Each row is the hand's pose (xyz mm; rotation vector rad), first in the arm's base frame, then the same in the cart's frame.
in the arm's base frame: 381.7 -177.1 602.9 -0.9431 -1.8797 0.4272
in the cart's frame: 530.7 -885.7 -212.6 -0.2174 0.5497 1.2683
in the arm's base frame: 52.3 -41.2 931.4 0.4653 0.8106 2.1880
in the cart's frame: 890.1 -579.5 -321.7 -2.2342 -1.8995 -0.0307
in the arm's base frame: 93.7 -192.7 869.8 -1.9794 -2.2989 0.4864
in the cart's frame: 891.2 -737.9 -263.7 -0.2044 -0.3395 1.9531
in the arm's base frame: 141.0 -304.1 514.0 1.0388 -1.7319 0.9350
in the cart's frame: 698.5 -892.9 19.3 0.7192 0.5572 -0.2249
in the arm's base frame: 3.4 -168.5 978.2 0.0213 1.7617 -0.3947
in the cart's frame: 1006.1 -663.6 -305.7 0.6831 -1.8384 0.6461
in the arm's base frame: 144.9 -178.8 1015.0 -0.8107 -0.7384 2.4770
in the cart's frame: 935.2 -735.5 -411.9 1.8031 0.9244 1.6347
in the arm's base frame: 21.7 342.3 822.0 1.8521 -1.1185 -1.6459
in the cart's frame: 681.2 -239.4 -296.3 -0.9331 -0.2289 -1.6424
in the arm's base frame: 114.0 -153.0 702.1 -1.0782 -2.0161 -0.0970
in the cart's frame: 761.9 -729.1 -148.4 -0.6417 0.2902 1.2339
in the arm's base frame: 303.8 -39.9 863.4 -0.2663 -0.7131 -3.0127
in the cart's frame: 677.4 -703.1 -407.3 -2.6401 -0.8300 -0.4765
